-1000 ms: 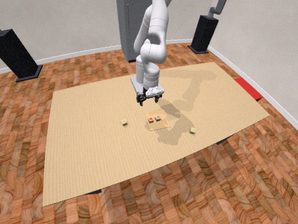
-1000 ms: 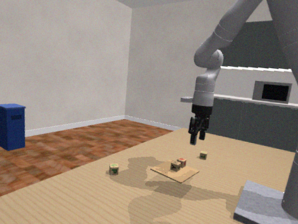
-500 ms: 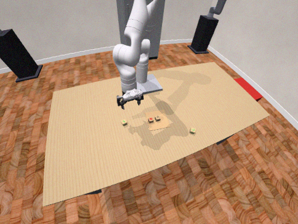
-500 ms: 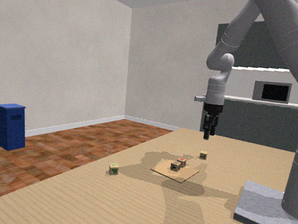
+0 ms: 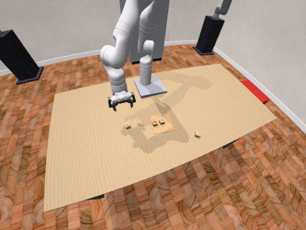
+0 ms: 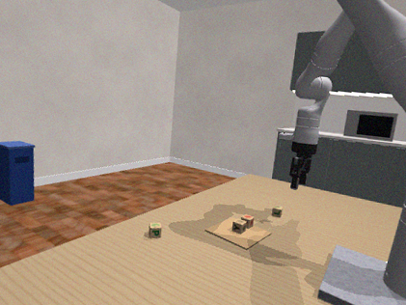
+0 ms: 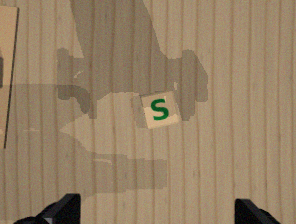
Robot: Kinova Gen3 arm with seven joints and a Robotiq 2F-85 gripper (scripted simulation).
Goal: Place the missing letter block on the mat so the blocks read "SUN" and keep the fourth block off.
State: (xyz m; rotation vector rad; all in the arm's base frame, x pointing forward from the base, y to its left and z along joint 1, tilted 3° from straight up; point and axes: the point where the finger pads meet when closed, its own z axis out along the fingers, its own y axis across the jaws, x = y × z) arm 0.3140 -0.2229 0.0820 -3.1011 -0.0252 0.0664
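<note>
Now: the green-lettered block 6 cm ahead of my hand and 11 cm below it. Also, from my hand: black U block: 9 cm ahead, 22 cm to the left, 10 cm below; then tan mat: 9 cm ahead, 22 cm to the left, 12 cm below; then red N block: 9 cm ahead, 17 cm to the left, 10 cm below.
</note>
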